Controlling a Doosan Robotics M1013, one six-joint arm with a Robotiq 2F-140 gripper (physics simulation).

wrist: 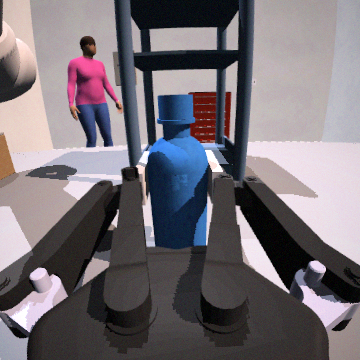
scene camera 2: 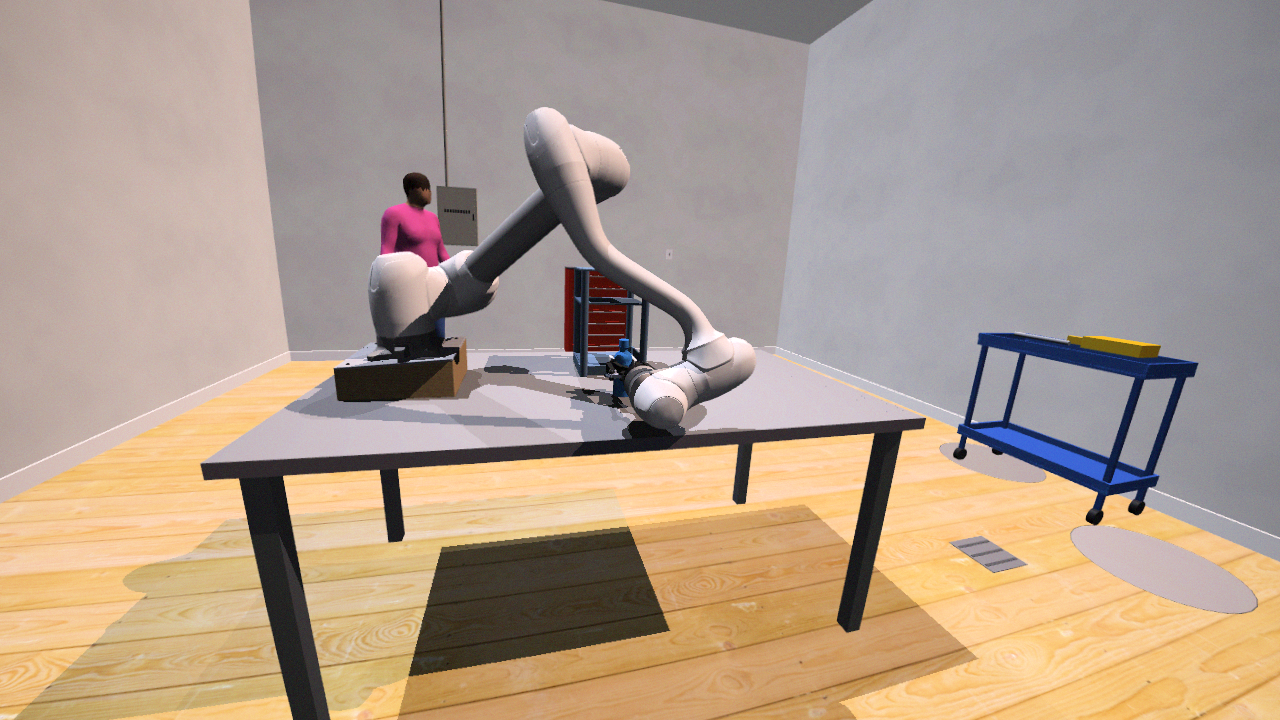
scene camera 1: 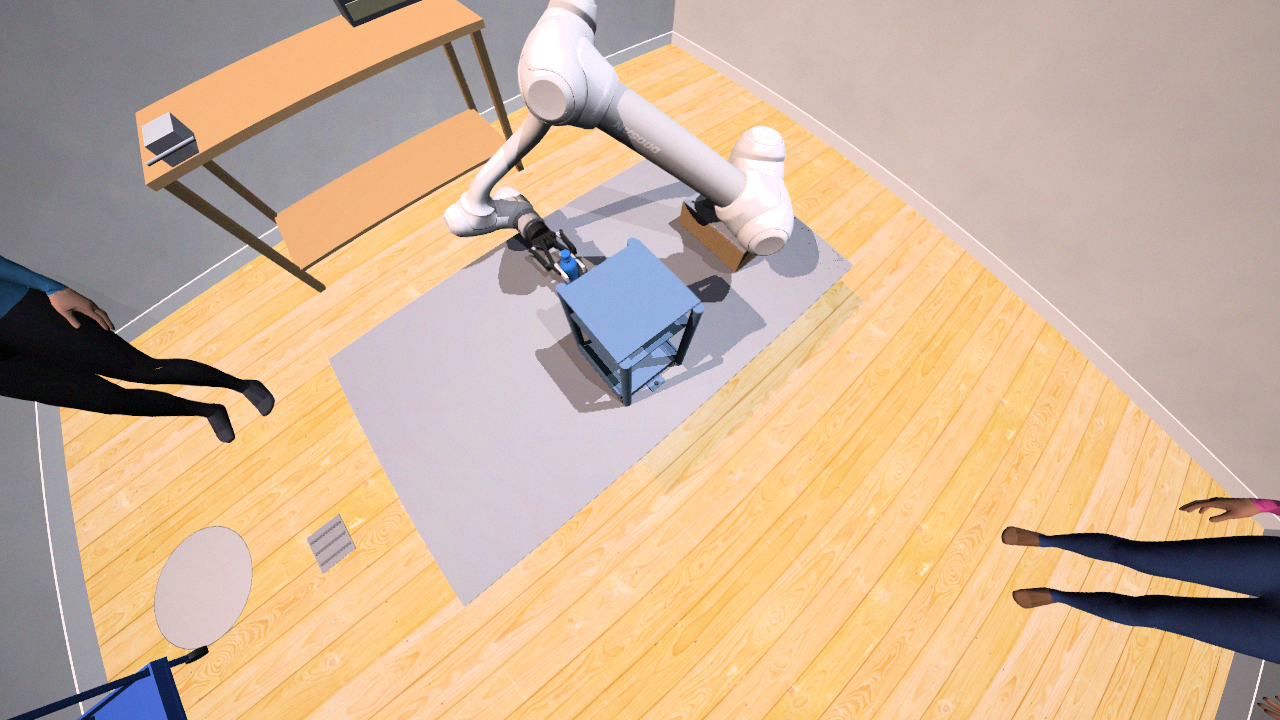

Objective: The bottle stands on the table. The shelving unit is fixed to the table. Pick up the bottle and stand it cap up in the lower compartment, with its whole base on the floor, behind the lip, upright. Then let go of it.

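Where they show: gripper, fingertip midpoint: [scene camera 1: 576, 274]; arm's base, origin of the base link: [scene camera 2: 409, 350].
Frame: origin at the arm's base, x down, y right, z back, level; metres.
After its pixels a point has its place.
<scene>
The blue bottle [scene camera 1: 565, 257] {z -0.593, x -0.060, y 0.191 m} [scene camera 2: 623, 358] {z -0.578, x -0.013, y 0.226 m} [wrist: 177, 215] {z -0.582, x 0.030, y 0.228 m} stands upright, cap up, just in front of the shelving unit [scene camera 1: 631, 300] {z -0.627, x -0.247, y -0.126 m} [scene camera 2: 583, 322] {z -0.509, x -0.080, y 0.001 m} [wrist: 245, 75] {z -0.712, x -0.095, y 0.018 m}. My gripper [scene camera 1: 569, 268] {z -0.587, x 0.006, y 0.164 m} [scene camera 2: 619, 371] {z -0.587, x 0.006, y 0.164 m} [wrist: 177, 162] {z -0.587, x 0.006, y 0.164 m} is level and shut on the bottle, with one pale pad against each side of its body below the shoulder. The bottle's base is hidden behind the gripper's body in the wrist view, so contact with the table [scene camera 1: 429, 429] {z -1.215, x 0.100, y 0.119 m} [scene camera 2: 805, 420] {z -0.995, x 0.100, y 0.499 m} cannot be seen there. The unit's lower compartment lies beyond the bottle, which partly hides its floor and lip.
The unit's two front posts rise left and right beyond the bottle, with a middle shelf above its cap. The arm's base stands on a wooden block [scene camera 1: 713, 240] {z -0.140, x 0.046, y -0.021 m} [scene camera 2: 393, 380] {z 0.020, x 0.050, y 0.135 m}. A person in pink [scene camera 2: 413, 231] [wrist: 89, 82] and a red cabinet [wrist: 210, 112] are beyond the table.
</scene>
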